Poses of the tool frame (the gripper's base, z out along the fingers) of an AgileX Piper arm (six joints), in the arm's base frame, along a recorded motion.
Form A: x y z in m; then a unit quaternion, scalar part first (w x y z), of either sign.
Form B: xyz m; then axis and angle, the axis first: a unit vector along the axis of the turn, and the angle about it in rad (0 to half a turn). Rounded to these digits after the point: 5 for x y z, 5 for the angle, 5 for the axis.
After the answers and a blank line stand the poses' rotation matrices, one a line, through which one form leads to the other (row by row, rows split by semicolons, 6 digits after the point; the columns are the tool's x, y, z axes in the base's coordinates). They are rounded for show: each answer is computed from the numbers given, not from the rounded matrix.
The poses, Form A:
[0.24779 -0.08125 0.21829 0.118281 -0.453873 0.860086 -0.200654]
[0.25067 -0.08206 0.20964 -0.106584 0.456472 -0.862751 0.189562]
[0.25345 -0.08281 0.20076 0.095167 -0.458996 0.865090 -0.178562]
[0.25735 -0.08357 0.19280 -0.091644 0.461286 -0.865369 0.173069]
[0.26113 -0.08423 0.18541 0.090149 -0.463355 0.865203 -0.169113]
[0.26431 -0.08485 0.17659 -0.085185 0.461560 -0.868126 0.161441]
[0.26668 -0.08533 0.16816 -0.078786 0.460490 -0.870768 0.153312]
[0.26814 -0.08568 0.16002 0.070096 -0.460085 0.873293 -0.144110]
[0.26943 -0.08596 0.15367 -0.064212 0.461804 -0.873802 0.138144]
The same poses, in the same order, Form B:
[0.24779 -0.08125 0.21829 -0.45708 0.86617 -0.20207 2.90448]
[0.25067 -0.08206 0.20964 -0.45909 0.86769 -0.19065 2.92802]
[0.25345 -0.08281 0.20076 -0.46109 0.86903 -0.17938 2.95097]
[0.25735 -0.08357 0.19280 -0.46324 0.86903 -0.17380 2.95805]
[0.26113 -0.08423 0.18541 -0.46525 0.86874 -0.16980 2.96105]
[0.26431 -0.08485 0.17659 -0.46324 0.87129 -0.16203 2.97102]
[0.26668 -0.08533 0.16816 -0.46193 0.87348 -0.15379 2.98386]
[0.26814 -0.08568 0.16002 -0.46122 0.87545 -0.14447 3.00129]
[0.26943 -0.08596 0.15367 -0.46276 0.87561 -0.13843 3.01308]

-0.560018 -0.733272 0.385606; -0.828206 0.507475 -0.237790; -0.021321 -0.452528 -0.891495
-0.560546 -0.747235 0.356970; -0.828052 0.511399 -0.229784; -0.010851 -0.424395 -0.905412
-0.560531 -0.760160 0.328575; -0.828133 0.514876 -0.221582; -0.000738 -0.396307 -0.918118
-0.557633 -0.766644 0.318280; -0.830087 0.514525 -0.214989; 0.001057 -0.384085 -0.923297
-0.554351 -0.771301 0.312713; -0.832283 0.513406 -0.209092; 0.000724 -0.376176 -0.926548
-0.559412 -0.773880 0.296932; -0.828889 0.521798 -0.201666; 0.001127 -0.358938 -0.933361
-0.563483 -0.777802 0.278406; -0.826118 0.528889 -0.194438; 0.003989 -0.339559 -0.940576
-0.566817 -0.783375 0.255034; -0.823781 0.535108 -0.187200; 0.010177 -0.316201 -0.948638
-0.565228 -0.789310 0.239808; -0.824792 0.535307 -0.182114; 0.015374 -0.300728 -0.953586

